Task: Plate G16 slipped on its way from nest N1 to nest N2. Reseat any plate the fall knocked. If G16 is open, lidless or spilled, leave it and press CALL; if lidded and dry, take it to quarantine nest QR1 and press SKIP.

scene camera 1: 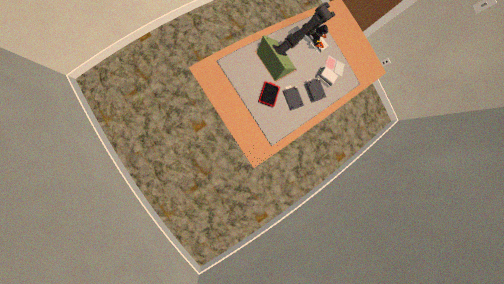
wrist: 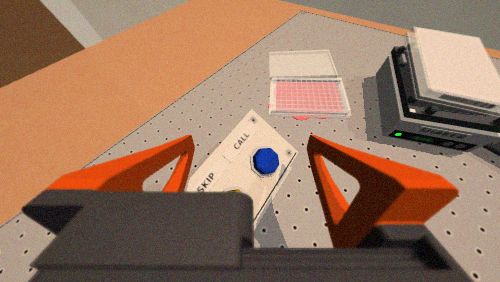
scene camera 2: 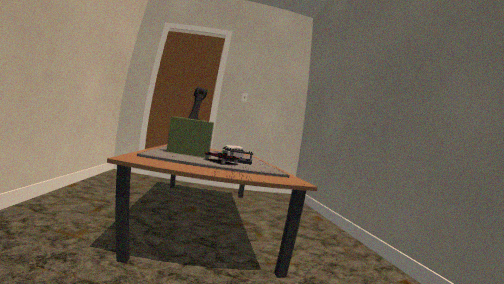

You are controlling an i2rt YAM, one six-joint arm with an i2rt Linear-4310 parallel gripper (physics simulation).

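Frame: origin at the arm's base, x ahead, y left, z up, level; centimetres.
Where they show: gripper, fingertip midpoint: (scene camera 1: 324, 42) (wrist: 250, 141); arm's base, origin of the base link: (scene camera 1: 279, 51) (scene camera 2: 189, 133).
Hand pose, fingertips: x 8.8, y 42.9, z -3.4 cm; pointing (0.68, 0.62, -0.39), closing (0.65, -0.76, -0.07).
Observation:
Things, the pixels of their centre, and the offset from my fingertips. "*": a spot on its surface instead.
- open plate with pink wells, body centre: (wrist: 307, 96) (scene camera 1: 330, 63) dx +16.8, dy +2.3, dz -9.1 cm
- Pink liquid, surface spot: (wrist: 303, 116) * dx +12.8, dy +0.5, dz -9.4 cm
- white-topped plate, body centre: (wrist: 450, 65) (scene camera 1: 329, 75) dx +25.1, dy -11.3, dz -2.8 cm
- shaker, surface spot: (wrist: 430, 136) * dx +18.2, dy -14.4, dz -7.7 cm
- button panel, body centre: (wrist: 204, 218) (scene camera 1: 316, 39) dx -7.1, dy +0.4, dz -5.6 cm
- blue button, body centre: (wrist: 265, 161) dx +0.6, dy -1.1, dz -3.4 cm
- yellow button, body centre: (wrist: 234, 205) dx -4.4, dy -1.6, dz -3.4 cm
- red-rimmed black nest, body centre: (scene camera 2: 221, 158) (scene camera 1: 269, 94) dx +13.4, dy -64.0, dz -7.5 cm
An open plate with pink wells (wrist: 310, 97) (scene camera 1: 331, 62) lies on the perforated board, its clear lid (wrist: 301, 64) (scene camera 1: 340, 68) off beside it. Pink liquid (wrist: 303, 118) shows at its near edge. Its label is unreadable. A white-topped plate (wrist: 455, 65) (scene camera 1: 329, 74) lies on the shaker (wrist: 430, 136); I cannot tell if it is fully seated. My gripper (wrist: 250, 141) (scene camera 1: 320, 44) is open and empty above the button panel (wrist: 217, 167). The blue button (wrist: 265, 161) beside CALL shows between the fingers. The yellow button (wrist: 235, 191) beside SKIP is mostly hidden by the gripper body.
Two dark nests (scene camera 1: 315, 90) (scene camera 1: 293, 98) and a red-rimmed black nest (scene camera 1: 269, 94) stand along the board. Their labels are unreadable. A green block (scene camera 1: 280, 64) (scene camera 2: 190, 136) stands by the arm's base. The shaker stands right of the open plate in the wrist view.

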